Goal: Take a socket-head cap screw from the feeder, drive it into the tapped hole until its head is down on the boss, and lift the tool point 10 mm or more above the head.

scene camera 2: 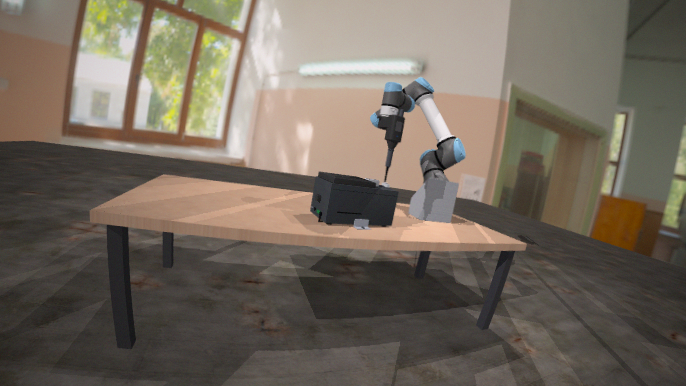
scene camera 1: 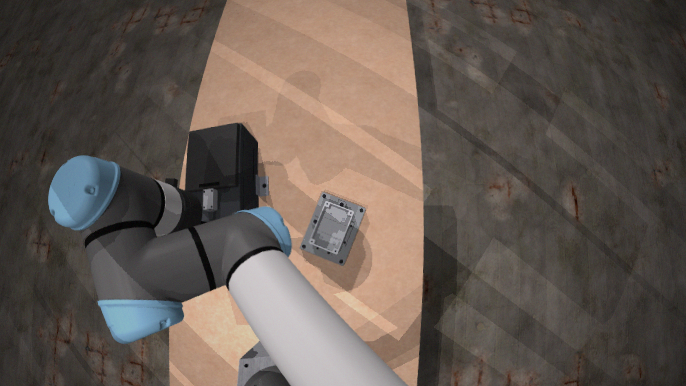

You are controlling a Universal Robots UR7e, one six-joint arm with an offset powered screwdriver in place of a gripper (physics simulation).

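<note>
The black screw feeder [scene camera 1: 215, 155] [scene camera 2: 360, 205] stands on the table, left of the workpiece in the scene camera 1 view. My gripper, a dark powered screwdriver [scene camera 2: 385, 179], points down with its thin tip at the feeder's top, by the light metal pick-up part; whether it touches is too small to tell. In scene camera 1 the wrist hides the tip. No screw can be made out at the tip. The grey workpiece [scene camera 1: 354, 232] is a rectangular plate with a raised hollow housing and several dark holes. Which hole is the tapped one cannot be told. The workpiece does not show in scene camera 2.
A small metal bracket [scene camera 1: 262, 186] [scene camera 2: 361, 224] stands at the feeder's side. The arm's grey pedestal [scene camera 1: 248, 365] [scene camera 2: 434, 202] stands on the wooden table [scene camera 1: 320, 30] [scene camera 2: 200, 202]. The white arm link [scene camera 1: 310, 315] [scene camera 2: 436, 117] reaches from the pedestal side toward the feeder.
</note>
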